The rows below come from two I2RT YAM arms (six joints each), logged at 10 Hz.
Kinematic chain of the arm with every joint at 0, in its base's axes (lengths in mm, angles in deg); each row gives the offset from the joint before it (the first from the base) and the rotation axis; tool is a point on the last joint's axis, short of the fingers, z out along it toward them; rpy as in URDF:
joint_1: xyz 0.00 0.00 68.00 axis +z
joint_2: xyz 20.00 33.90 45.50 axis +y
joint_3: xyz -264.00 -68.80 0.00 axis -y
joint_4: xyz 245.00 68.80 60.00 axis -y
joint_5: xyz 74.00 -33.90 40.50 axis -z
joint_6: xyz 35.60 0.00 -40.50 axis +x
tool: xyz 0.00 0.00 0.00 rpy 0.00 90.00 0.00
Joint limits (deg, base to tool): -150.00..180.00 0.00..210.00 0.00..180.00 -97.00..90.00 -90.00..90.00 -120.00..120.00
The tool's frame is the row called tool.
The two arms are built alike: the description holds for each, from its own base.
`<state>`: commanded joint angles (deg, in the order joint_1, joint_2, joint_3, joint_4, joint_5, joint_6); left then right.
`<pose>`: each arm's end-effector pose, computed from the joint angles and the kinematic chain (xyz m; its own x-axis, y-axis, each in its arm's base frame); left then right.
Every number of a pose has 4 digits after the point.
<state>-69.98 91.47 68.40 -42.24 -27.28 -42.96 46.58 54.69 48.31 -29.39 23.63 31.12</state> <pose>0.1248 -0.2949 0.2406 -0.7521 0.2948 -0.5895 0.3512 0.9361 0.0201 0.1506 0.1384 0.2990 -0.5723 0.0841 -0.8157 -0.1707 0.9607 0.2188</pose>
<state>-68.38 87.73 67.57 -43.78 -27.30 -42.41 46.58 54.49 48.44 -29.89 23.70 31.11</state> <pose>0.1282 -0.2790 0.2543 -0.7515 0.2695 -0.6022 0.3319 0.9433 0.0079 0.1499 0.1376 0.2997 -0.5735 0.0823 -0.8151 -0.1695 0.9615 0.2163</pose>
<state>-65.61 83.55 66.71 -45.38 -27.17 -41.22 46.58 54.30 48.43 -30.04 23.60 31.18</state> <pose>0.1352 -0.2587 0.2688 -0.7508 0.2363 -0.6168 0.3026 0.9531 -0.0032 0.1493 0.1370 0.3000 -0.5741 0.0836 -0.8145 -0.1700 0.9609 0.2184</pose>
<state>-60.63 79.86 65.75 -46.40 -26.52 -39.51 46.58 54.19 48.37 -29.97 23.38 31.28</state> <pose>0.1501 -0.2344 0.2797 -0.7569 0.1842 -0.6271 0.2468 0.9690 -0.0133 0.1490 0.1369 0.3001 -0.5748 0.0859 -0.8138 -0.1720 0.9596 0.2228</pose>
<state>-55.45 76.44 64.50 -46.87 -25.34 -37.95 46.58 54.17 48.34 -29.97 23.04 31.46</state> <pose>0.1630 -0.2098 0.2873 -0.7630 0.1281 -0.6335 0.1895 0.9814 -0.0298 0.1489 0.1371 0.2999 -0.5779 0.0880 -0.8113 -0.1742 0.9579 0.2280</pose>
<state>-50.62 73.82 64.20 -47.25 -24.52 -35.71 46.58 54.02 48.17 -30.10 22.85 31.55</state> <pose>0.1739 -0.1886 0.2962 -0.7579 0.0863 -0.6466 0.1441 0.9889 -0.0368 0.1483 0.1366 0.2991 -0.5810 0.0875 -0.8092 -0.1751 0.9575 0.2293</pose>
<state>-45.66 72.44 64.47 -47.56 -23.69 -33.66 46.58 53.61 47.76 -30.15 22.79 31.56</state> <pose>0.1861 -0.1700 0.3028 -0.7545 0.0459 -0.6547 0.0935 0.9949 -0.0380 0.1472 0.1355 0.2979 -0.5820 0.0870 -0.8085 -0.1756 0.9574 0.2294</pose>
